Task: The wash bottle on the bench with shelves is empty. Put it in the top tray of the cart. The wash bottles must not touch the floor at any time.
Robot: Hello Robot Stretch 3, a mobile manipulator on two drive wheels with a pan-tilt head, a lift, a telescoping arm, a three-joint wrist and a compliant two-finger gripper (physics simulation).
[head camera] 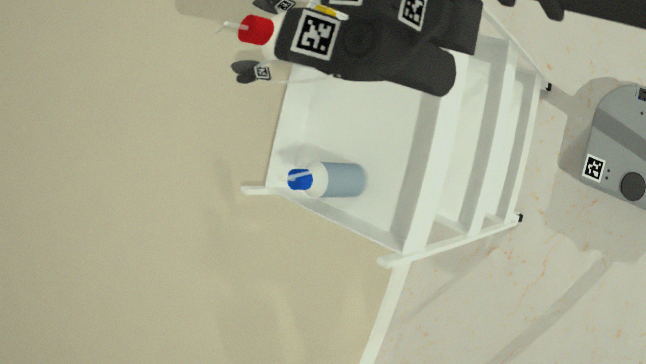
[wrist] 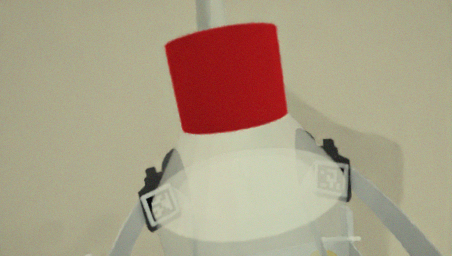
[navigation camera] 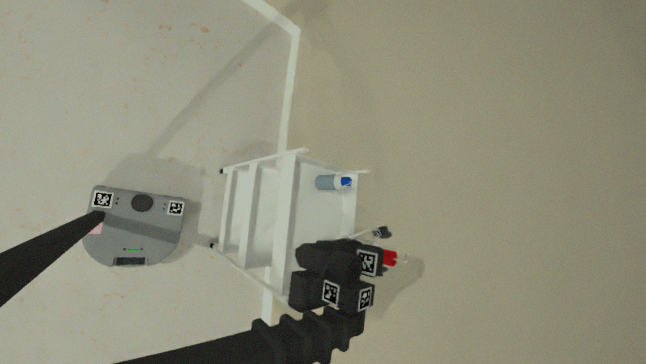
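Where they show: robot's base, origin of its link: (head camera: 631, 185) (navigation camera: 141, 202).
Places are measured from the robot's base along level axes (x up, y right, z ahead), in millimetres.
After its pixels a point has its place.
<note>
My gripper (head camera: 258, 38) @[x 963, y 521, z -26 mm] (wrist: 238, 157) @[x 963, y 521, z -26 mm] is shut on the clear, empty wash bottle with the red cap (head camera: 256, 30) @[x 1035, y 403, z -22 mm] (navigation camera: 389, 257) @[x 1034, y 403, z -21 mm] (wrist: 227, 80), gripping it around its white shoulder. Its nozzle points away from the wrist. The gripper is high, at the far edge of the white cart (head camera: 434, 170) @[x 704, y 349, z 100 mm] (navigation camera: 283, 215) @[x 700, y 351, z 37 mm]; the wrist overlaps part of the top tray (head camera: 370, 125) @[x 663, y 519, z 74 mm] (navigation camera: 317, 215) @[x 663, y 532, z 49 mm] in both upper views. The held bottle's lower body and its height above the tray are hidden. The bench with shelves does not show.
A blue-capped wash bottle (head camera: 345, 179) @[x 722, y 495, z 165 mm] (navigation camera: 327, 182) @[x 734, y 494, z 169 mm] stands in one corner of the top tray. A yellow cap (head camera: 326, 10) @[x 806, y 554, z -106 mm] shows partly beside the gripper, its bottle mostly hidden. The robot's grey base (head camera: 622, 145) @[x 160, y 64, z -87 mm] (navigation camera: 135, 225) @[x 160, y -7, z -91 mm] is on the cart's shelf-opening side.
</note>
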